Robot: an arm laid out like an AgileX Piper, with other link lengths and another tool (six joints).
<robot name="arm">
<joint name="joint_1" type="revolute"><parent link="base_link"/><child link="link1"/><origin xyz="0.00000 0.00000 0.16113"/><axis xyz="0 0 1"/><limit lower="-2.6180" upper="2.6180"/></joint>
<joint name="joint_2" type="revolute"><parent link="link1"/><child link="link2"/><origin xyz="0.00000 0.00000 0.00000" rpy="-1.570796 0.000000 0.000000"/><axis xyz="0 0 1"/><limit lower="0.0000" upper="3.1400"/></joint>
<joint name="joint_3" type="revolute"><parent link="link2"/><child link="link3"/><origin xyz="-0.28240 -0.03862 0.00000"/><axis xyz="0 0 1"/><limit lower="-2.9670" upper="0.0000"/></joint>
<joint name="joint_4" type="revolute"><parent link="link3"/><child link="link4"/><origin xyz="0.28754 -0.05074 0.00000" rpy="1.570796 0.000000 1.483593"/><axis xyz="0 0 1"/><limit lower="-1.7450" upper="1.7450"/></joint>
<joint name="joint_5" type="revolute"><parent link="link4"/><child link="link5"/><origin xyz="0.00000 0.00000 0.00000" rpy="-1.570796 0.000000 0.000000"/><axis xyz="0 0 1"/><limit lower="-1.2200" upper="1.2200"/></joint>
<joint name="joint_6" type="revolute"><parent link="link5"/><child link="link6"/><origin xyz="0.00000 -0.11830 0.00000" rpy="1.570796 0.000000 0.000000"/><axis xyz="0 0 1"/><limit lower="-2.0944" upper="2.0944"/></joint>
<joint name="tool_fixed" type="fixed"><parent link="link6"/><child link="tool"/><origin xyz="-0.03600 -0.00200 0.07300" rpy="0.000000 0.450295 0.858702"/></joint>
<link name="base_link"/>
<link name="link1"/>
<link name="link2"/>
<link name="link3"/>
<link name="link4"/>
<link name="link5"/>
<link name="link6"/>
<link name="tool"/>
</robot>
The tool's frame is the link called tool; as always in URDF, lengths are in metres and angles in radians.
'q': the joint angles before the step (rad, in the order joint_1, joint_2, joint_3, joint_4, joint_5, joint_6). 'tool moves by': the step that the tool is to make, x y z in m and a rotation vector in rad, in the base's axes. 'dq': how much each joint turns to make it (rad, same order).
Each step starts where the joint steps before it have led.
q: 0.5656, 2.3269, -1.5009, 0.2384, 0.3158, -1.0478
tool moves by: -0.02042, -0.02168, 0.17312, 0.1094, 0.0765, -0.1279
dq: -0.0282, -0.3800, -0.0002, -0.0204, 0.3751, 0.2121
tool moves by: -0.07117, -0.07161, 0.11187, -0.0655, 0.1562, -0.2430
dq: -0.0044, -0.3378, 0.0001, -0.1602, 0.4736, 0.3712
